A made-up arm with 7 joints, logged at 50 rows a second.
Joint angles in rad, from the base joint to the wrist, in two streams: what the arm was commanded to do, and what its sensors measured. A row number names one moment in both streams.
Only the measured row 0 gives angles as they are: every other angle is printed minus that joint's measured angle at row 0.
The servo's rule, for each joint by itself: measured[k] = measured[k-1] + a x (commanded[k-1-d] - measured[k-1]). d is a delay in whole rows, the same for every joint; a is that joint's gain. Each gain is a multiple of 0.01, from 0.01 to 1. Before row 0 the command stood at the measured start. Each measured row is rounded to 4 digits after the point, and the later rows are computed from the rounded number. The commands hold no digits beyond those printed.
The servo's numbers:
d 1
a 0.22 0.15 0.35 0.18 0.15 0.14 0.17
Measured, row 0: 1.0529 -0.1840 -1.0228 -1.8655 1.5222 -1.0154 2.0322
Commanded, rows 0 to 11: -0.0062 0.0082 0.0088 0.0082 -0.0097 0.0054 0.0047; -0.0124 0.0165 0.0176 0.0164 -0.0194 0.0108 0.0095; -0.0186 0.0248 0.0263 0.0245 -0.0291 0.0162 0.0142; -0.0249 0.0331 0.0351 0.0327 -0.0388 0.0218 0.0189; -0.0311 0.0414 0.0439 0.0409 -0.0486 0.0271 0.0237; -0.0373 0.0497 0.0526 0.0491 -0.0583 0.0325 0.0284; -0.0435 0.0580 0.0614 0.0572 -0.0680 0.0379 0.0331; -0.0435 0.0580 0.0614 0.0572 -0.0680 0.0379 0.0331; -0.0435 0.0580 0.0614 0.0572 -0.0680 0.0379 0.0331; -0.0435 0.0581 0.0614 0.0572 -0.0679 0.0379 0.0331; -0.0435 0.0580 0.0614 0.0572 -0.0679 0.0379 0.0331; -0.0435 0.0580 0.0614 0.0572 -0.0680 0.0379 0.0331
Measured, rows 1 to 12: 0.0000 0.0000 0.0000 0.0000 0.0000 0.0000 0.0000; -0.0014 0.0012 0.0031 0.0015 -0.0015 0.0008 0.0008; -0.0038 0.0035 0.0082 0.0042 -0.0042 0.0022 0.0023; -0.0071 0.0067 0.0145 0.0079 -0.0079 0.0042 0.0043; -0.0110 0.0107 0.0217 0.0124 -0.0125 0.0067 0.0068; -0.0154 0.0153 0.0295 0.0175 -0.0179 0.0096 0.0097; -0.0202 0.0205 0.0376 0.0232 -0.0240 0.0128 0.0129; -0.0253 0.0261 0.0459 0.0293 -0.0306 0.0163 0.0163; -0.0293 0.0309 0.0513 0.0343 -0.0362 0.0193 0.0192; -0.0324 0.0350 0.0548 0.0384 -0.0410 0.0219 0.0216; -0.0348 0.0385 0.0571 0.0418 -0.0450 0.0241 0.0236; -0.0367 0.0414 0.0586 0.0446 -0.0484 0.0260 0.0252
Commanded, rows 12 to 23: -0.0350 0.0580 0.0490 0.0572 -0.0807 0.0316 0.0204; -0.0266 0.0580 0.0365 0.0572 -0.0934 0.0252 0.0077; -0.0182 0.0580 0.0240 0.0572 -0.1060 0.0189 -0.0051; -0.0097 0.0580 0.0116 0.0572 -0.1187 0.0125 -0.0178; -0.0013 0.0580 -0.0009 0.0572 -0.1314 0.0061 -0.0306; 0.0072 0.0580 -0.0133 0.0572 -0.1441 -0.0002 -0.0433; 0.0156 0.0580 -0.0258 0.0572 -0.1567 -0.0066 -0.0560; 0.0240 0.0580 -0.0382 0.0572 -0.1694 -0.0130 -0.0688; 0.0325 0.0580 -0.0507 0.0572 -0.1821 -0.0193 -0.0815; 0.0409 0.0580 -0.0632 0.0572 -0.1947 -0.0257 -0.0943; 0.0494 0.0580 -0.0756 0.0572 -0.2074 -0.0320 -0.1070; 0.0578 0.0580 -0.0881 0.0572 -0.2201 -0.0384 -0.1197
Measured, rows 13 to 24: -0.0382 0.0439 0.0596 0.0469 -0.0513 0.0277 0.0265; -0.0375 0.0460 0.0559 0.0488 -0.0557 0.0282 0.0255; -0.0351 0.0478 0.0491 0.0503 -0.0614 0.0278 0.0225; -0.0314 0.0493 0.0403 0.0515 -0.0681 0.0266 0.0178; -0.0266 0.0506 0.0303 0.0525 -0.0757 0.0246 0.0117; -0.0210 0.0517 0.0194 0.0533 -0.0841 0.0220 0.0045; -0.0148 0.0526 0.0080 0.0540 -0.0931 0.0189 -0.0036; -0.0081 0.0534 -0.0038 0.0546 -0.1026 0.0153 -0.0125; -0.0010 0.0541 -0.0158 0.0551 -0.1126 0.0113 -0.0221; 0.0064 0.0547 -0.0280 0.0555 -0.1230 0.0070 -0.0322; 0.0140 0.0552 -0.0403 0.0558 -0.1338 0.0024 -0.0428; 0.0218 0.0556 -0.0527 0.0561 -0.1448 -0.0024 -0.0537
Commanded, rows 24 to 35: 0.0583 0.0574 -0.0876 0.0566 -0.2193 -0.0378 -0.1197; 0.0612 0.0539 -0.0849 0.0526 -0.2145 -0.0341 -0.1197; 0.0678 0.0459 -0.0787 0.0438 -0.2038 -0.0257 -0.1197; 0.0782 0.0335 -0.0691 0.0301 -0.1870 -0.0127 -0.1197; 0.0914 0.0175 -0.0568 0.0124 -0.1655 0.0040 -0.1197; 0.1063 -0.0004 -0.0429 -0.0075 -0.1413 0.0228 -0.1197; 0.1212 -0.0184 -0.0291 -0.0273 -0.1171 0.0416 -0.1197; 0.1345 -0.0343 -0.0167 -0.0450 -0.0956 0.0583 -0.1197; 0.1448 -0.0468 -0.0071 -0.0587 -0.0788 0.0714 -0.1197; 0.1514 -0.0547 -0.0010 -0.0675 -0.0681 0.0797 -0.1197; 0.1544 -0.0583 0.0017 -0.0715 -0.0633 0.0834 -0.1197; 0.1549 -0.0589 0.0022 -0.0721 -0.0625 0.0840 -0.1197
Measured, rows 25 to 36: 0.0297 0.0560 -0.0651 0.0563 -0.1561 -0.0074 -0.0649; 0.0360 0.0562 -0.0730 0.0564 -0.1656 -0.0117 -0.0742; 0.0415 0.0559 -0.0772 0.0557 -0.1729 -0.0148 -0.0819; 0.0473 0.0544 -0.0777 0.0536 -0.1775 -0.0163 -0.0883; 0.0541 0.0513 -0.0747 0.0494 -0.1789 -0.0158 -0.0936; 0.0623 0.0462 -0.0684 0.0427 -0.1769 -0.0130 -0.0980; 0.0720 0.0392 -0.0595 0.0337 -0.1716 -0.0080 -0.1017; 0.0828 0.0306 -0.0489 0.0227 -0.1634 -0.0011 -0.1048; 0.0942 0.0209 -0.0376 0.0105 -0.1532 0.0072 -0.1073; 0.1053 0.0107 -0.0269 -0.0020 -0.1420 0.0162 -0.1094; 0.1154 0.0009 -0.0178 -0.0138 -0.1309 0.0251 -0.1112; 0.1240 -0.0080 -0.0110 -0.0242 -0.1208 0.0333 -0.1126
